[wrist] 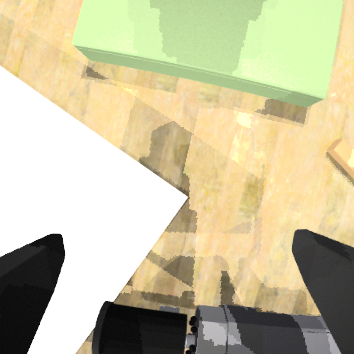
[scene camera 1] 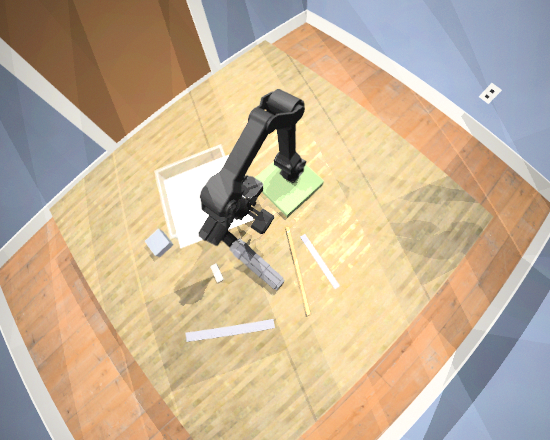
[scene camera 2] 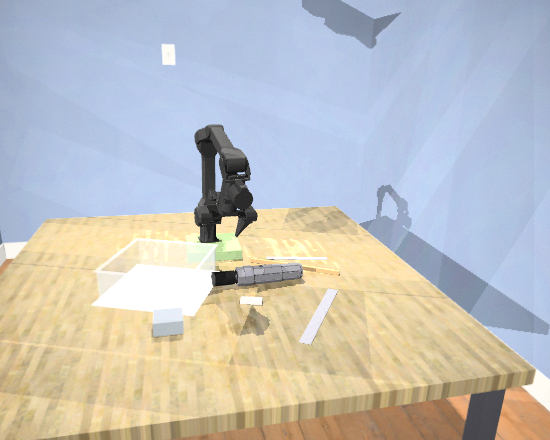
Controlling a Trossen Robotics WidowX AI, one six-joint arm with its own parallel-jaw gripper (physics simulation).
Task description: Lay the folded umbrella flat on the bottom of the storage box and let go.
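Places are measured from the arm's base along level axes (x ahead, y left, z up), in millimetres.
Pixels of known places: gripper, between the fingertips: point(wrist: 179, 243) point(scene camera 2: 222, 237); arm's base, origin of its link: point(scene camera 1: 291, 172) point(scene camera 2: 208, 239).
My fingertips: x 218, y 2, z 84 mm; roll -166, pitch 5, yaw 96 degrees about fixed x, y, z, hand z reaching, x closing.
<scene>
For each thing: its top centre in the pictures, then the offset to it from my fingertips.
- folded umbrella, centre of its top: point(scene camera 2: 258, 265) point(scene camera 1: 247, 256) 84 mm left, 107 mm ahead, 60 mm down
- storage box, centre of its top: point(scene camera 2: 160, 256) point(scene camera 1: 196, 188) 195 mm right, 53 mm ahead, 20 mm down
- grey-blue block, centre of its top: point(scene camera 2: 167, 315) point(scene camera 1: 156, 242) 205 mm right, 284 mm ahead, 82 mm down
- small white block, centre of its top: point(scene camera 2: 251, 298) point(scene camera 1: 216, 272) 29 mm left, 220 mm ahead, 106 mm down
- wooden stick, centre of its top: point(scene camera 2: 293, 264) point(scene camera 1: 297, 269) 231 mm left, 34 mm ahead, 106 mm down
The folded umbrella point(scene camera 1: 257, 265) point(scene camera 2: 270, 274) point(wrist: 260, 327), grey with a black handle, lies on the table outside the storage box. Its handle end is close to the box's near corner. The storage box point(scene camera 1: 165, 200) point(scene camera 2: 155, 290) point(wrist: 75, 175) has a white bottom and pale see-through walls; the arm hides part of it in scene camera 1. My gripper point(scene camera 1: 238, 228) point(scene camera 2: 223, 233) point(wrist: 179, 243) is open and empty, pointing down above the table near the box's corner. In the wrist view the umbrella crosses the bottom edge, partly cut off by the frame, below the fingertips.
A green slab point(scene camera 1: 295, 197) point(scene camera 2: 230, 254) point(wrist: 280, 55) lies under the arm's base. A grey-blue block point(scene camera 1: 158, 242) point(scene camera 2: 168, 322) is beside the box. A small white block point(scene camera 1: 216, 273) point(scene camera 2: 251, 301), a wooden stick point(scene camera 1: 298, 272) and pale strips point(scene camera 1: 320, 261) point(scene camera 1: 230, 331) lie around the umbrella.
</scene>
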